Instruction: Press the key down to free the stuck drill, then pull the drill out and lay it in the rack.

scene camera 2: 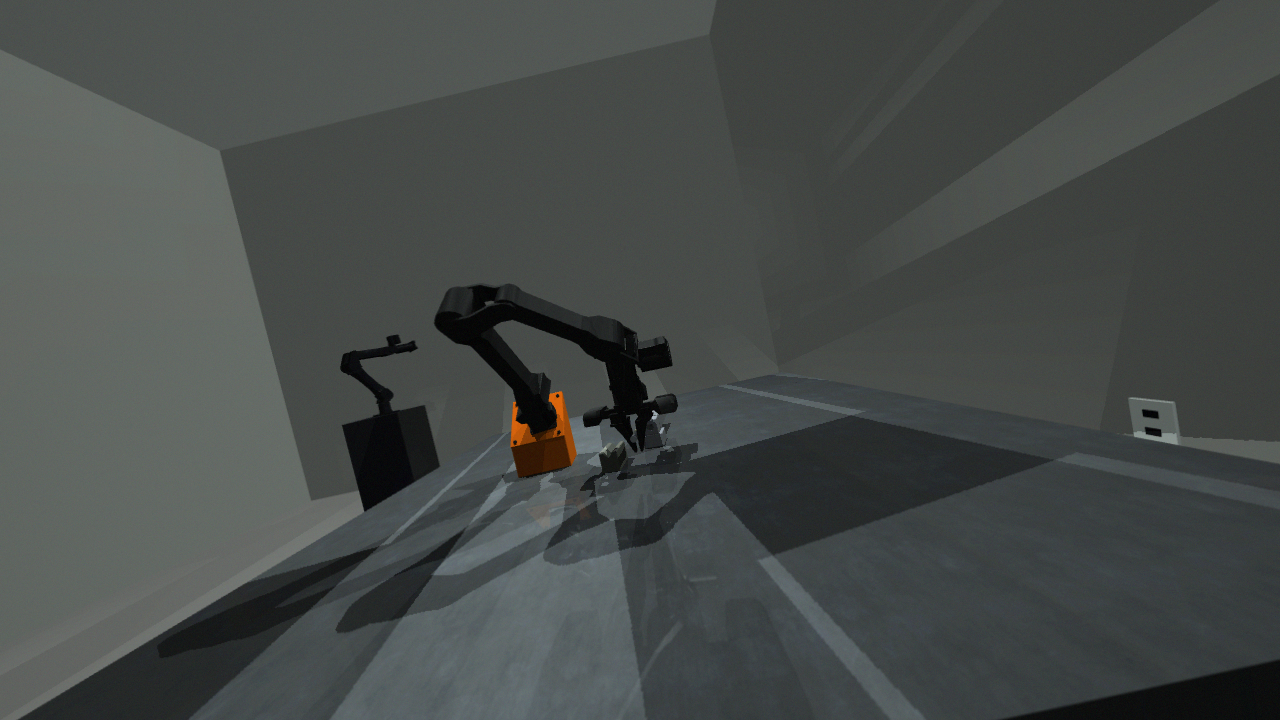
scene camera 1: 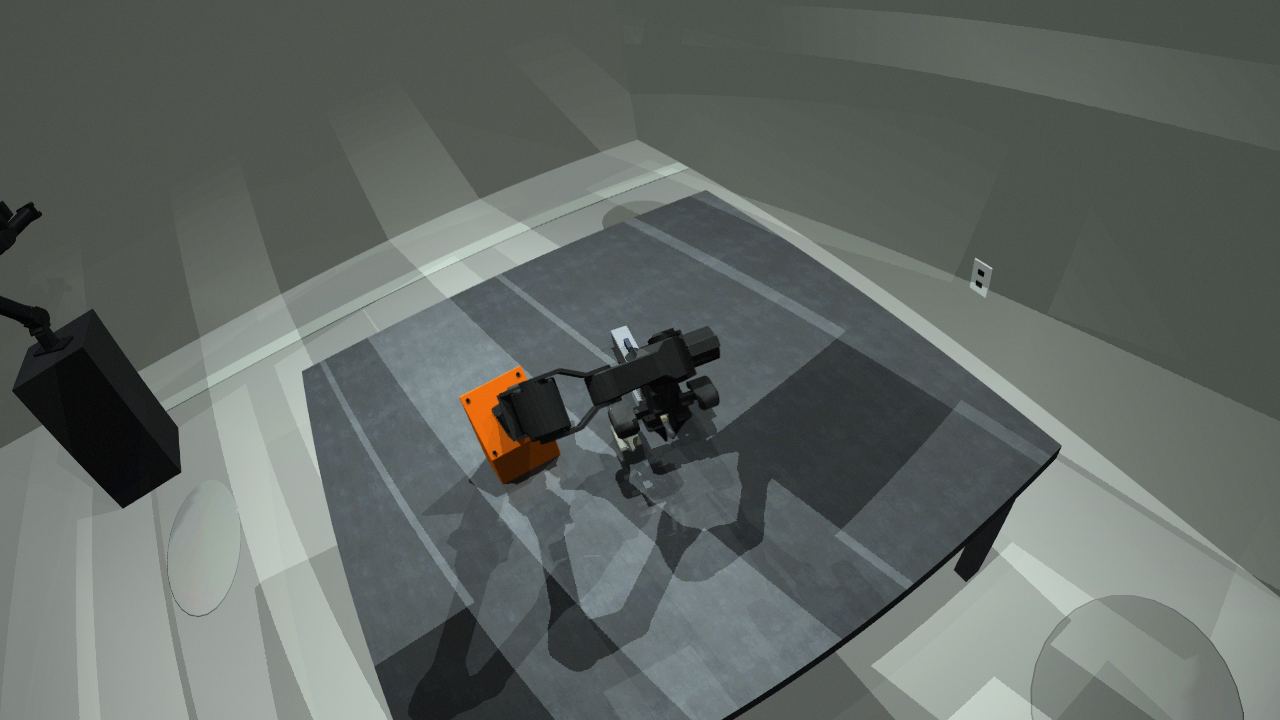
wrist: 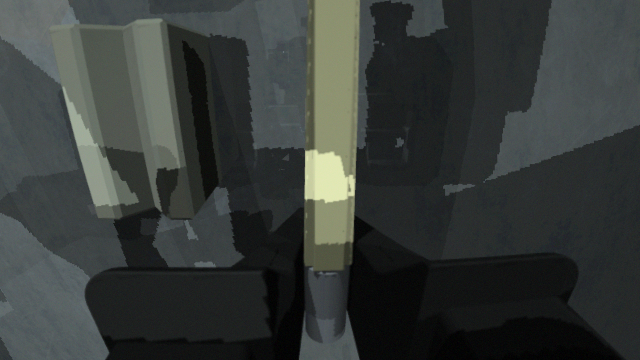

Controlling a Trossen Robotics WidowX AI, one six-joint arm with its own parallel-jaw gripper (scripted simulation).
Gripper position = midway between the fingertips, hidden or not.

Note:
My gripper (scene camera 1: 668, 438) carries a drill (wrist: 332, 59). Further things: a rack (wrist: 139, 97).
My gripper is seen too in scene camera 2 (scene camera 2: 639, 451) and in the wrist view (wrist: 320, 217).

